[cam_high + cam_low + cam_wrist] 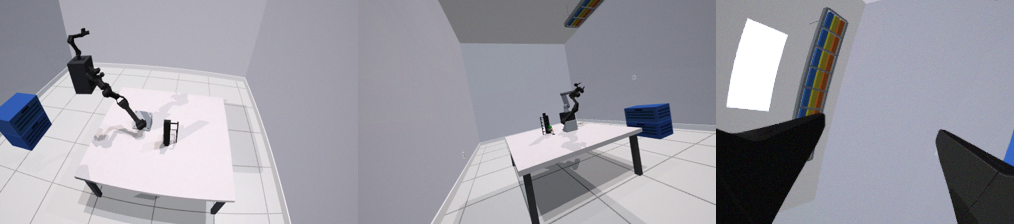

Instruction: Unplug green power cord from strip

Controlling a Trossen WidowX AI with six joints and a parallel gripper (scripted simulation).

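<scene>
Right now my gripper tip is 67 cm short of the green plug, 12 cm to the left of it and 52 cm above it.
</scene>
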